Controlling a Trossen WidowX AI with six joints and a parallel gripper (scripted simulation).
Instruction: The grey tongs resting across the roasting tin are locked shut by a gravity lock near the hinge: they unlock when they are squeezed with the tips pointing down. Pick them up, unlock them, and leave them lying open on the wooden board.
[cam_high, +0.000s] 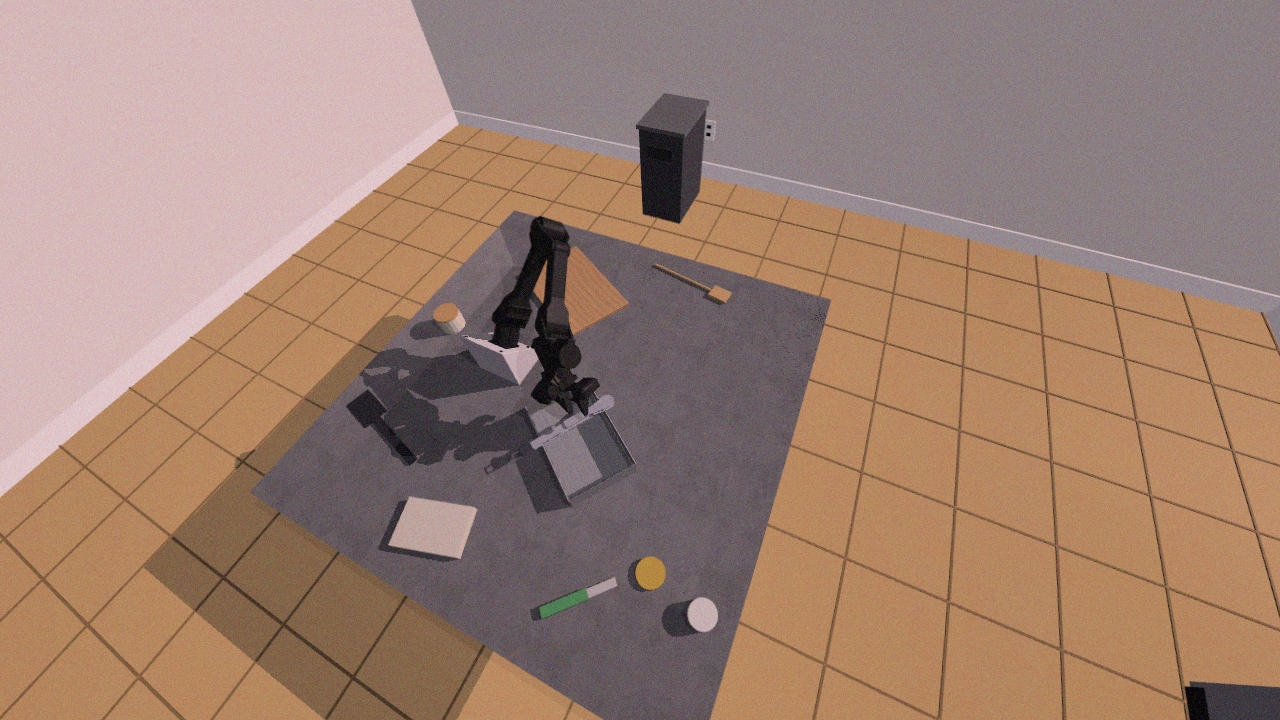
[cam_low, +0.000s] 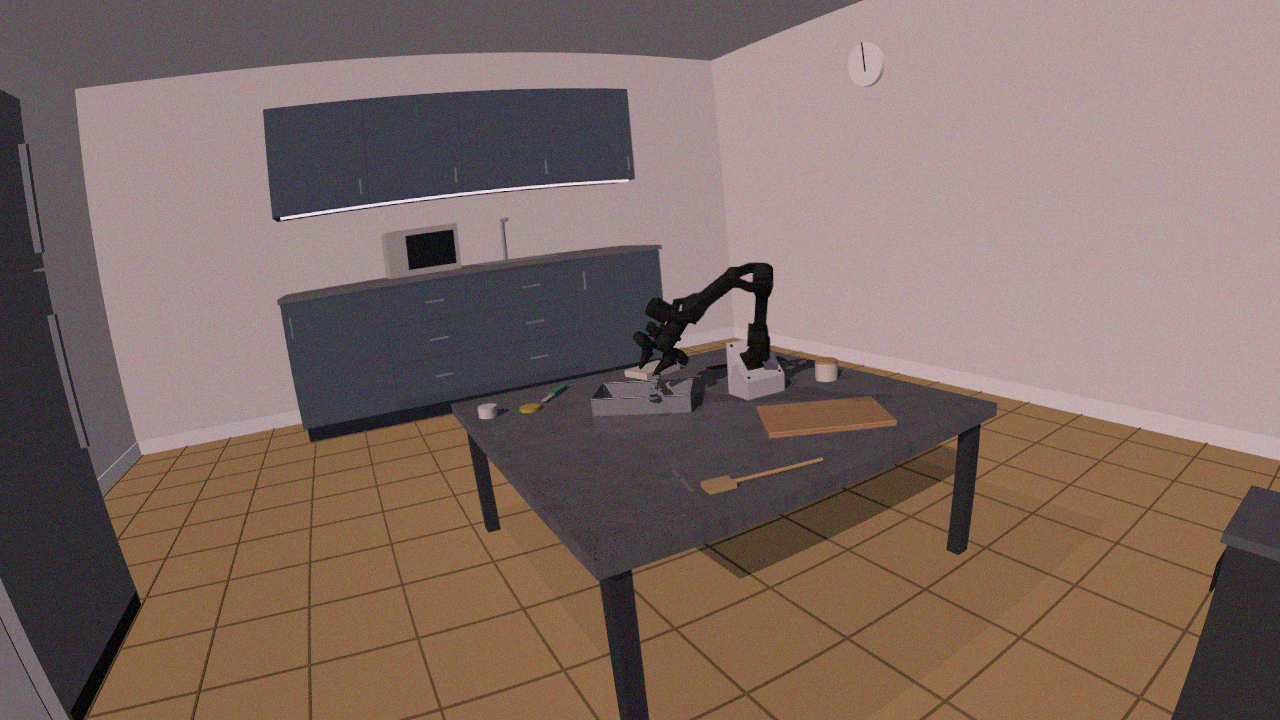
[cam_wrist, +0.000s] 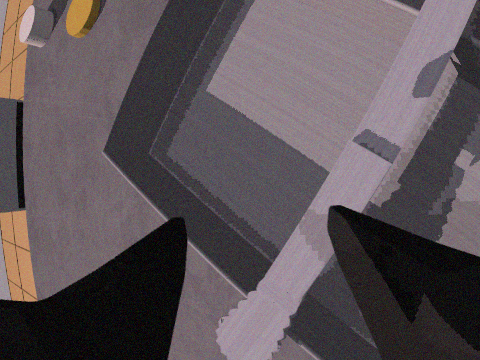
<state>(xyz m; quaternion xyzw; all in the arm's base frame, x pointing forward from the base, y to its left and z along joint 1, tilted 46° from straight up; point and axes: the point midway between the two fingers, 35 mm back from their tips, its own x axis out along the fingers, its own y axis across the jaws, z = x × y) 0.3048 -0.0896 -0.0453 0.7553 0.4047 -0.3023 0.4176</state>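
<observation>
Now: gripper tip 30 mm to the left of the grey roasting tin and 90 mm above it. Round my gripper tip: yellow disc 320 mm ahead, 240 mm to the right, 110 mm below; white block 220 mm behind, 390 mm to the right, 100 mm below; wooden board 320 mm behind, 450 mm to the left, 110 mm below.
</observation>
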